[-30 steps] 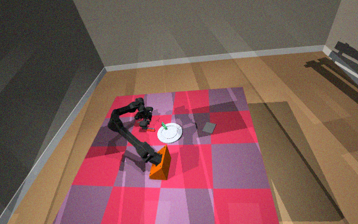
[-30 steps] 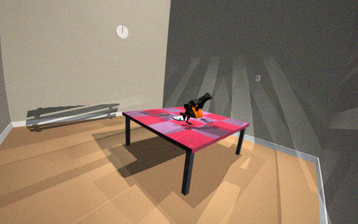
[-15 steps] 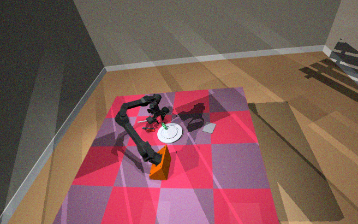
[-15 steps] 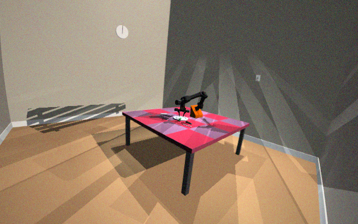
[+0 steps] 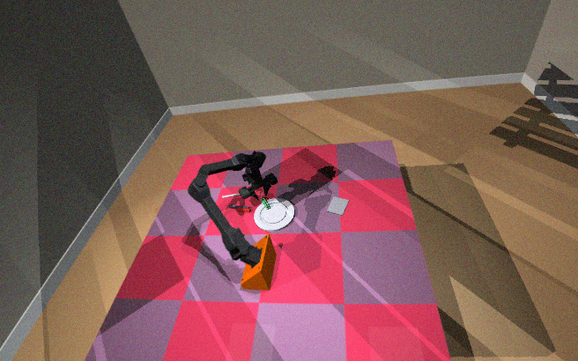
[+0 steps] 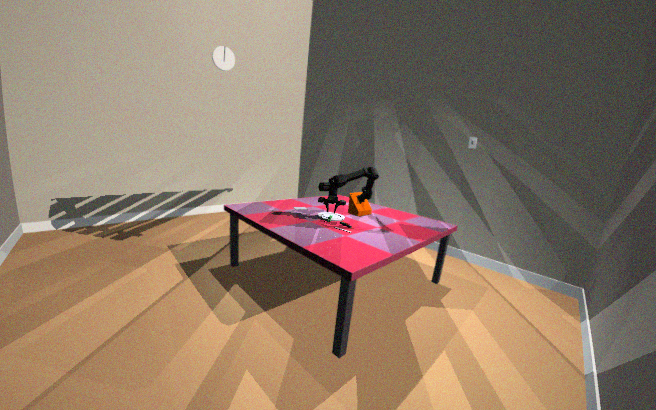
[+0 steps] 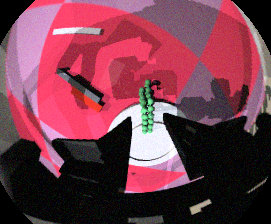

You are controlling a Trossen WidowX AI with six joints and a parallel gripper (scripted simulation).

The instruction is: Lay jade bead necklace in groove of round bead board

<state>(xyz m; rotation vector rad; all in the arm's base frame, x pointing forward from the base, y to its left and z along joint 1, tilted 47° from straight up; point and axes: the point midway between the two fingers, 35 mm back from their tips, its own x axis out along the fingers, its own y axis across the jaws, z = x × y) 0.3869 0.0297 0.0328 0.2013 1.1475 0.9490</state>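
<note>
Right now my gripper tip is 7 cm past the round white bead board, 6 cm to the left of it and 4 cm above it. Also, from my gripper tip: red-handled tool 12 cm to the left, 5 cm below, 2 cm behind; then flat grey pad 37 cm to the right, 5 cm below, 4 cm behind; then thin white rod 18 cm to the left, 8 cm ahead, 5 cm below.
</note>
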